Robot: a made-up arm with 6 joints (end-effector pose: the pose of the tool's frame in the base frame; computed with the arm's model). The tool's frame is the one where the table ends.
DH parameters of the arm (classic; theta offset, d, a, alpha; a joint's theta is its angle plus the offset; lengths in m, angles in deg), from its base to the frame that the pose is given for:
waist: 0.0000 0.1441 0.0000 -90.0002
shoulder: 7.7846 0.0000 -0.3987 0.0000
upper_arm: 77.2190 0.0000 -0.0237 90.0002
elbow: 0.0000 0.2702 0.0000 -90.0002
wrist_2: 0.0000 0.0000 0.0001 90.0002
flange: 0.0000 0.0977 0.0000 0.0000
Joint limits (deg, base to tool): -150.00..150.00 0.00..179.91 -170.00..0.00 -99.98..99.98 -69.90..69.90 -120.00..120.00
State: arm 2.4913 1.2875 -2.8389 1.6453 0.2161 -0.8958
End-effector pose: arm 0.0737 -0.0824 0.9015 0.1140 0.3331 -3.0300
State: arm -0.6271 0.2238 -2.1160 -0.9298 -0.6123 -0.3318
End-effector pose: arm -0.4310 0.3678 0.5831 -0.2660 -1.0347 -1.8381
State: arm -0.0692 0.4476 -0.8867 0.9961 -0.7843 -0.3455
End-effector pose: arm -0.0738 -0.0529 0.5872 0.7400 0.3400 0.2183
Working (the frame after each row of the table, in the pose's form):
after waist: 0.0000 0.0000 0.1441 -1.5701 0.0543 -0.0543
after shoulder: -0.3319 0.0230 0.3638 -1.5014 0.5081 0.4031
after upper_arm: -0.3438 0.0238 0.3842 0.0361 1.0441 -0.0628
after elbow: -0.1107 0.0077 0.5200 -0.8136 0.0659 1.2737
after wrist_2: -0.1107 0.0077 0.5200 0.7963 0.2100 0.5443

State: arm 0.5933 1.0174 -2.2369 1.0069 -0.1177 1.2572
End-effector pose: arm -0.0730 -0.0608 0.8708 0.3091 0.0884 2.8279
Working (the frame after each row of the table, in the pose's form):
after waist: 0.0000 0.0000 0.1441 -1.5204 -0.4647 0.4647
after shoulder: -0.1340 -0.0904 0.5085 -1.6771 0.4822 1.3375
after upper_arm: -0.1530 -0.1032 0.5147 -0.0783 0.2563 0.5898
after elbow: -0.0945 -0.0637 0.7756 -1.1310 -0.9926 1.4319
after wrist_2: -0.0945 -0.0636 0.7756 0.1535 0.1963 1.5798

